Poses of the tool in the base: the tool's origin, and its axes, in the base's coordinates. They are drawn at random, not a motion.
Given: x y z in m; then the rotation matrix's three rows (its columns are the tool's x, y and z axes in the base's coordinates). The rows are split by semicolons.
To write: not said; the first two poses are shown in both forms.
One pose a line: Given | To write
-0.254 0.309 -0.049; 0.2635 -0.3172 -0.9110; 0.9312 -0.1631 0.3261; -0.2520 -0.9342 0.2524 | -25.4 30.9 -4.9; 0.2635 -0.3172 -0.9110; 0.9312 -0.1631 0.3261; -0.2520 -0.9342 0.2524
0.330 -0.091 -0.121; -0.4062 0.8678 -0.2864; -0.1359 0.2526 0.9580; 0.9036 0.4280 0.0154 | 33.0 -9.1 -12.1; -0.4062 0.8678 -0.2864; -0.1359 0.2526 0.9580; 0.9036 0.4280 0.0154
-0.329 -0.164 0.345; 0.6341 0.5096 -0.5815; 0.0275 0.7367 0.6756; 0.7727 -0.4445 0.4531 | -32.9 -16.4 34.5; 0.6341 0.5096 -0.5815; 0.0275 0.7367 0.6756; 0.7727 -0.4445 0.4531
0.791 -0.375 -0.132; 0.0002 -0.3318 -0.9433; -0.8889 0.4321 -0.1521; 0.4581 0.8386 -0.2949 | 79.1 -37.5 -13.2; 0.0002 -0.3318 -0.9433; -0.8889 0.4321 -0.1521; 0.4581 0.8386 -0.2949
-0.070 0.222 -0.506; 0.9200 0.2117 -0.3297; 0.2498 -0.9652 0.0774; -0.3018 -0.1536 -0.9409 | -7.0 22.2 -50.6; 0.9200 0.2117 -0.3297; 0.2498 -0.9652 0.0774; -0.3018 -0.1536 -0.9409
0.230 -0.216 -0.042; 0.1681 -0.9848 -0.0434; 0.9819 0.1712 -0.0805; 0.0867 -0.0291 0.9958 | 23.0 -21.6 -4.2; 0.1681 -0.9848 -0.0434; 0.9819 0.1712 -0.0805; 0.0867 -0.0291 0.9958
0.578 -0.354 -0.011; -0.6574 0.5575 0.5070; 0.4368 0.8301 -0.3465; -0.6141 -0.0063 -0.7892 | 57.8 -35.4 -1.1; -0.6574 0.5575 0.5070; 0.4368 0.8301 -0.3465; -0.6141 -0.0063 -0.7892
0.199 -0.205 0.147; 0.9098 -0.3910 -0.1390; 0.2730 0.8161 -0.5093; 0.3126 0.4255 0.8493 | 19.9 -20.5 14.7; 0.9098 -0.3910 -0.1390; 0.2730 0.8161 -0.5093; 0.3126 0.4255 0.8493
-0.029 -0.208 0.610; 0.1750 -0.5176 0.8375; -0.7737 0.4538 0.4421; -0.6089 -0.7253 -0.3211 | -2.9 -20.8 61.0; 0.1750 -0.5176 0.8375; -0.7737 0.4538 0.4421; -0.6089 -0.7253 -0.3211
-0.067 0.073 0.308; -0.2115 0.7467 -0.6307; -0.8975 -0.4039 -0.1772; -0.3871 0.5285 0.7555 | -6.7 7.3 30.8; -0.2115 0.7467 -0.6307; -0.8975 -0.4039 -0.1772; -0.3871 0.5285 0.7555
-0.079 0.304 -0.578; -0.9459 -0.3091 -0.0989; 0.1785 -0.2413 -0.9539; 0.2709 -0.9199 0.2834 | -7.9 30.4 -57.8; -0.9459 -0.3091 -0.0989; 0.1785 -0.2413 -0.9539; 0.2709 -0.9199 0.2834
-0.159 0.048 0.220; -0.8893 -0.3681 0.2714; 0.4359 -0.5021 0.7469; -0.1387 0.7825 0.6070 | -15.9 4.8 22.0; -0.8893 -0.3681 0.2714; 0.4359 -0.5021 0.7469; -0.1387 0.7825 0.6070
